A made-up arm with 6 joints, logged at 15 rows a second.
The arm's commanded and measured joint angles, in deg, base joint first. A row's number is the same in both.
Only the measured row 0 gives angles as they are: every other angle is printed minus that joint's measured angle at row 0.
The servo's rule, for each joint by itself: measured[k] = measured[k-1] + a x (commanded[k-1-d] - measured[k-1]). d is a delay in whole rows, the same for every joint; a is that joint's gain. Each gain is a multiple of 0.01, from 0.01 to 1. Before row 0 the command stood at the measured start. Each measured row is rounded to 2 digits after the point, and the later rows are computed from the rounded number. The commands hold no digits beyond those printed.
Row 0, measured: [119.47 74.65 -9.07 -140.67 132.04 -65.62]
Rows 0 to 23, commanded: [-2.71 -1.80 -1.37 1.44 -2.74 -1.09]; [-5.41 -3.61 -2.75 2.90 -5.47 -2.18]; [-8.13 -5.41 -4.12 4.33 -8.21 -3.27]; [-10.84 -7.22 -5.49 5.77 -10.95 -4.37]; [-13.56 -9.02 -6.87 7.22 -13.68 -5.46]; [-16.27 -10.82 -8.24 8.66 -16.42 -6.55]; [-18.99 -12.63 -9.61 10.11 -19.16 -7.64]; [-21.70 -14.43 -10.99 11.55 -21.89 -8.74]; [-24.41 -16.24 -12.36 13.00 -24.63 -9.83]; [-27.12 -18.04 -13.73 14.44 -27.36 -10.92]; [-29.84 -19.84 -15.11 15.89 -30.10 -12.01]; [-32.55 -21.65 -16.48 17.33 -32.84 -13.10]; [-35.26 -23.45 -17.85 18.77 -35.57 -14.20]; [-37.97 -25.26 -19.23 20.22 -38.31 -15.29]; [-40.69 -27.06 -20.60 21.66 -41.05 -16.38]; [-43.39 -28.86 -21.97 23.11 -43.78 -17.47]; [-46.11 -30.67 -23.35 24.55 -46.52 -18.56]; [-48.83 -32.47 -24.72 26.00 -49.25 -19.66]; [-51.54 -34.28 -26.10 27.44 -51.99 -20.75]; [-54.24 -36.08 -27.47 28.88 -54.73 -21.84]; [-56.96 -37.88 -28.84 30.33 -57.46 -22.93]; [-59.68 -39.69 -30.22 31.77 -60.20 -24.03]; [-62.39 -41.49 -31.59 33.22 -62.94 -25.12]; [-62.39 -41.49 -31.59 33.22 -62.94 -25.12]
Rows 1 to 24, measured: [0.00 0.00 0.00 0.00 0.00 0.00]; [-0.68 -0.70 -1.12 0.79 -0.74 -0.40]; [-1.86 -1.83 -2.46 1.95 -2.02 -1.06]; [-3.43 -3.23 -3.82 3.26 -3.69 -1.88]; [-5.28 -4.79 -5.19 4.64 -5.65 -2.80]; [-7.35 -6.44 -6.57 6.06 -7.82 -3.78]; [-9.58 -8.15 -7.94 7.49 -10.14 -4.80]; [-11.93 -9.90 -9.31 8.93 -12.58 -5.85]; [-14.37 -11.67 -10.69 10.37 -15.09 -6.92]; [-16.88 -13.45 -12.06 11.82 -17.67 -8.00]; [-19.44 -15.24 -13.43 13.26 -20.29 -9.08]; [-22.04 -17.03 -14.81 14.71 -22.94 -10.16]; [-24.67 -18.83 -16.18 16.15 -25.61 -11.25]; [-27.32 -20.63 -17.55 17.59 -28.30 -12.34]; [-29.98 -22.44 -18.93 19.04 -31.00 -13.43]; [-32.66 -24.24 -20.30 20.48 -33.71 -14.52]; [-35.34 -26.04 -21.67 21.93 -36.43 -15.61]; [-38.03 -27.85 -23.05 23.37 -39.15 -16.70]; [-40.73 -29.65 -24.42 24.82 -41.88 -17.80]; [-43.43 -31.46 -25.80 26.26 -44.61 -18.89]; [-46.13 -33.26 -27.17 27.70 -47.34 -19.98]; [-48.84 -35.06 -28.54 29.15 -50.07 -21.07]; [-51.55 -36.87 -29.92 30.59 -52.81 -22.17]; [-54.26 -38.67 -31.29 32.04 -55.55 -23.26]
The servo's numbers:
d 1
a 0.25 0.39 0.82 0.55 0.27 0.37

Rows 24 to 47, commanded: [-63.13 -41.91 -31.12 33.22 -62.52 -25.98]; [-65.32 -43.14 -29.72 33.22 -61.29 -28.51]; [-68.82 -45.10 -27.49 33.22 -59.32 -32.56]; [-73.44 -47.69 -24.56 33.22 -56.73 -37.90]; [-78.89 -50.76 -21.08 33.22 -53.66 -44.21]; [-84.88 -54.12 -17.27 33.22 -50.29 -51.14]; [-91.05 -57.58 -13.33 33.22 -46.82 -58.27]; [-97.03 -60.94 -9.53 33.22 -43.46 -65.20]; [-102.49 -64.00 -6.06 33.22 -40.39 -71.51]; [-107.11 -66.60 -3.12 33.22 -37.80 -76.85]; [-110.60 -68.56 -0.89 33.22 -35.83 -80.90]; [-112.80 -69.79 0.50 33.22 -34.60 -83.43]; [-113.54 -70.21 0.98 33.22 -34.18 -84.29]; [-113.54 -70.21 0.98 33.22 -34.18 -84.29]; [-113.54 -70.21 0.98 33.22 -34.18 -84.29]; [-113.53 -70.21 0.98 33.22 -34.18 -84.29]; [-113.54 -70.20 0.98 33.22 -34.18 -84.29]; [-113.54 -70.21 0.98 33.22 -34.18 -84.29]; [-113.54 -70.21 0.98 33.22 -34.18 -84.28]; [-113.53 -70.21 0.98 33.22 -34.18 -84.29]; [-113.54 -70.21 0.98 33.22 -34.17 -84.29]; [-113.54 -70.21 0.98 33.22 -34.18 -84.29]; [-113.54 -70.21 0.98 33.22 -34.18 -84.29]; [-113.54 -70.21 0.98 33.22 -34.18 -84.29]
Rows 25 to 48, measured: [-56.29 -39.77 -31.54 32.69 -57.55 -23.95]; [-58.00 -40.60 -31.20 32.98 -58.89 -24.70]; [-59.83 -41.59 -29.99 33.11 -59.54 -26.11]; [-62.08 -42.96 -27.94 33.17 -59.48 -28.50]; [-64.92 -44.80 -25.17 33.20 -58.74 -31.98]; [-68.41 -47.12 -21.82 33.21 -57.37 -36.51]; [-72.53 -49.85 -18.09 33.22 -55.46 -41.92]; [-77.16 -52.86 -14.19 33.22 -53.13 -47.97]; [-82.13 -56.01 -10.37 33.22 -50.52 -54.35]; [-87.22 -59.13 -6.84 33.22 -47.78 -60.70]; [-92.19 -62.04 -3.79 33.22 -45.09 -66.68]; [-96.79 -64.58 -1.41 33.22 -42.59 -71.94]; [-100.79 -66.61 0.16 33.22 -40.43 -76.19]; [-103.98 -68.01 0.83 33.22 -38.74 -79.19]; [-106.37 -68.87 0.95 33.22 -37.51 -81.08]; [-108.16 -69.39 0.97 33.22 -36.61 -82.27]; [-109.50 -69.71 0.98 33.22 -35.95 -83.02]; [-110.51 -69.90 0.98 33.22 -35.47 -83.49]; [-111.27 -70.02 0.98 33.22 -35.12 -83.79]; [-111.84 -70.09 0.98 33.22 -34.87 -83.97]; [-112.26 -70.14 0.98 33.22 -34.68 -84.09]; [-112.58 -70.17 0.98 33.22 -34.54 -84.16]; [-112.82 -70.19 0.98 33.22 -34.44 -84.21]; [-113.00 -70.20 0.98 33.22 -34.37 -84.24]
